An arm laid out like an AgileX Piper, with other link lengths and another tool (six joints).
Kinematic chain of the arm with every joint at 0, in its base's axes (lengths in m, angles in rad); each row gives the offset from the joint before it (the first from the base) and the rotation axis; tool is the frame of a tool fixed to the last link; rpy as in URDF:
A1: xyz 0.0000 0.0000 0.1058 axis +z
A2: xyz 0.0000 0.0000 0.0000 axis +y
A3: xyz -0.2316 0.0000 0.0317 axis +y
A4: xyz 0.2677 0.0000 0.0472 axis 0.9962 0 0.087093
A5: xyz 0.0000 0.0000 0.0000 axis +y
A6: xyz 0.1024 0.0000 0.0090 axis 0.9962 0 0.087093
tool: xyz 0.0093 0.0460 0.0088 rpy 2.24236 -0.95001 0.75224
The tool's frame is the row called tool.
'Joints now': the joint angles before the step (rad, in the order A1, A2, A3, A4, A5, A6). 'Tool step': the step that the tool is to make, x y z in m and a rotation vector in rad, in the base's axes. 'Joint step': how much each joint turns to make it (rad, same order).
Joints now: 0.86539 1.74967 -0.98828 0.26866 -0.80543 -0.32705
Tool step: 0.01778 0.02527 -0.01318 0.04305 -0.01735 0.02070
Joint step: 0.00200 0.16200 -0.14349 -0.03551 -0.05471 0.05209
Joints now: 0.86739 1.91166 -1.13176 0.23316 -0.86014 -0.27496
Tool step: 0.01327 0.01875 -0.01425 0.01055 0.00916 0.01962
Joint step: -0.00001 0.11909 -0.11616 -0.02300 0.00033 0.03226
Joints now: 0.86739 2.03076 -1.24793 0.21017 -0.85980 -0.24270
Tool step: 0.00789 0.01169 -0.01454 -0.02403 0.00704 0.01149
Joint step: 0.00000 0.07713 -0.07317 -0.01378 0.01898 -0.00212
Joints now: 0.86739 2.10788 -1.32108 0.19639 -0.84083 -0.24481
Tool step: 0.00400 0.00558 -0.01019 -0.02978 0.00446 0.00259
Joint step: -0.00002 0.03939 -0.03564 -0.00255 0.01983 -0.01668
